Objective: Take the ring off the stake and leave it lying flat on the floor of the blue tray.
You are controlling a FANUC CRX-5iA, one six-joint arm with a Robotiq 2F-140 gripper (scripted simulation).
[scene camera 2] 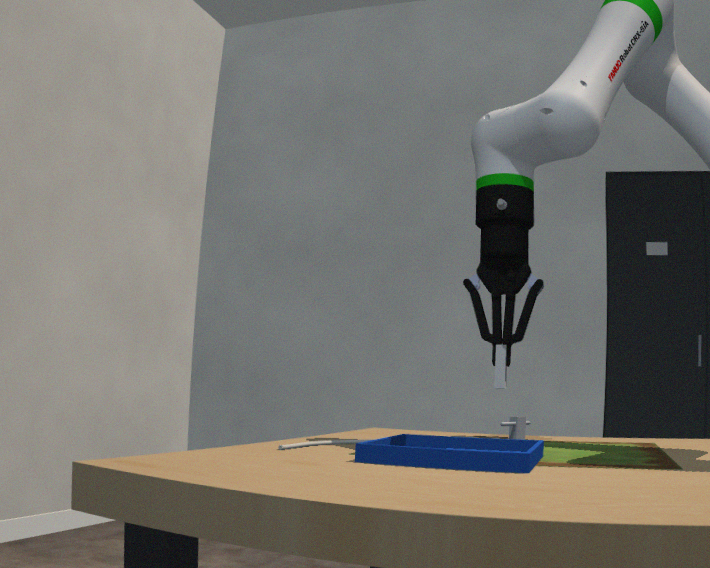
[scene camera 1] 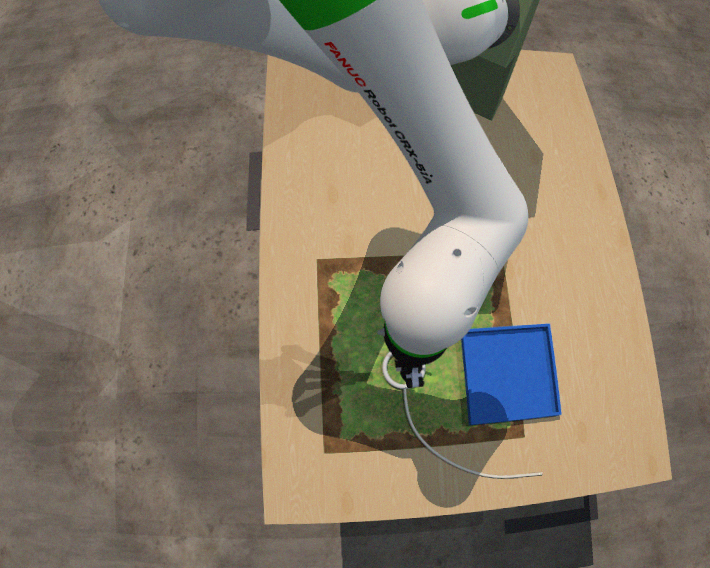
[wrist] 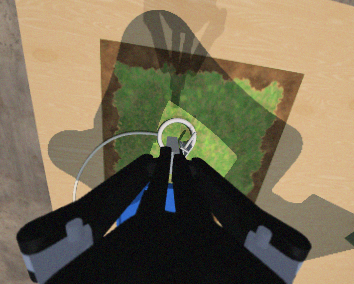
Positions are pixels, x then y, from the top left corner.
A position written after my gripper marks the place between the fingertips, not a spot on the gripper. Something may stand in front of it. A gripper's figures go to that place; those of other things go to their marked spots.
Labels:
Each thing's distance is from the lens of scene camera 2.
my gripper (scene camera 2: 500, 388): 1.07 m
blue tray (scene camera 2: 479, 454): 0.75 m

